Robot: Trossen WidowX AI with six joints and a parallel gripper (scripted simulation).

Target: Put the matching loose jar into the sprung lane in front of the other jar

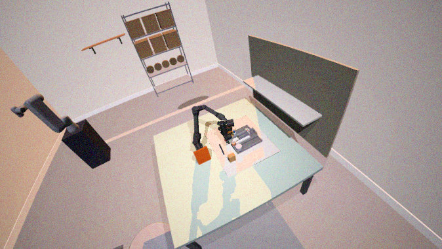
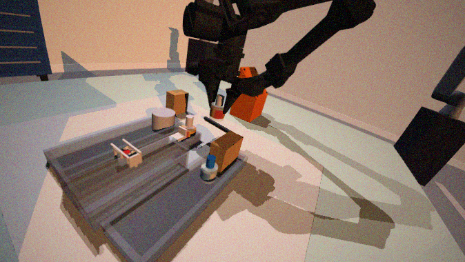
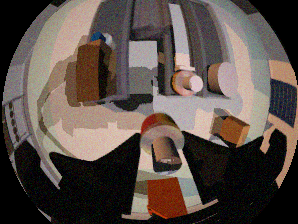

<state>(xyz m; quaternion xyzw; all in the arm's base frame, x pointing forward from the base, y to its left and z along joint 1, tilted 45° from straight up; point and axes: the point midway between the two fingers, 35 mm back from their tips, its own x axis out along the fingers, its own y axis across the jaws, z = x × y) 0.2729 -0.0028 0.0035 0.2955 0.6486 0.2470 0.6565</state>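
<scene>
Now: gripper tip 60 mm short of the tan cylinder, 130 mm to the left of it and 60 mm above it. Also, from my gripper tip: cream pusher frame: 160 mm ahead, 20 mm to the right, 40 mm below; blue-capped jar: 130 mm ahead, 80 mm to the left, 60 mm below; black pen: 80 mm behind, 20 mm to the right, 80 mm below.
</scene>
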